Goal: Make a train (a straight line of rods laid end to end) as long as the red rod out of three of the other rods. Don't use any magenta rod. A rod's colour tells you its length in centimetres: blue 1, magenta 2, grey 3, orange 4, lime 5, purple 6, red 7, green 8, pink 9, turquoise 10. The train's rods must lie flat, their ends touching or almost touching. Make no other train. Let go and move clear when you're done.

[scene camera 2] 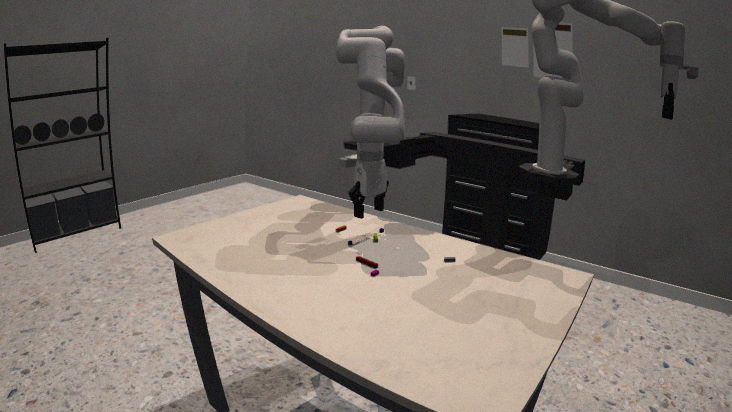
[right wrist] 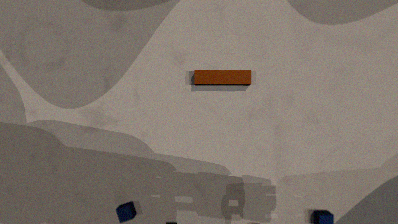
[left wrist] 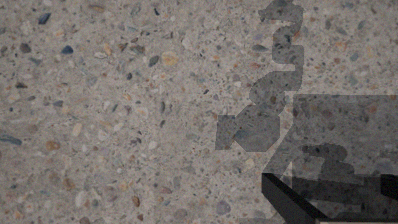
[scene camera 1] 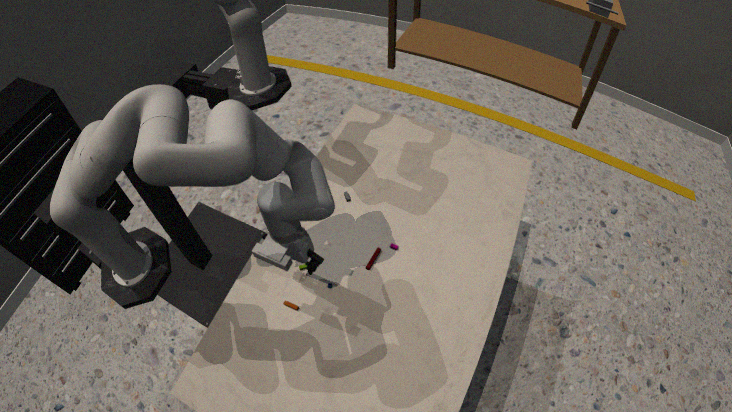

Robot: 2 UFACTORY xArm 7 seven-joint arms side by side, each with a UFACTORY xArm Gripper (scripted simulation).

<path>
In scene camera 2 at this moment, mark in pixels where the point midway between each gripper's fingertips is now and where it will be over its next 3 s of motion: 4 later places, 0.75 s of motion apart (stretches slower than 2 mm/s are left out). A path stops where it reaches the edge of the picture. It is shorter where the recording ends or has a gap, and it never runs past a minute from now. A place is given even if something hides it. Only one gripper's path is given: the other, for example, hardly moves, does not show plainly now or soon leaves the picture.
My right gripper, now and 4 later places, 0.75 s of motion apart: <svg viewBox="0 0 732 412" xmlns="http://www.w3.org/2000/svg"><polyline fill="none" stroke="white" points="369,213 389,219 411,222 428,224 433,225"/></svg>
</path>
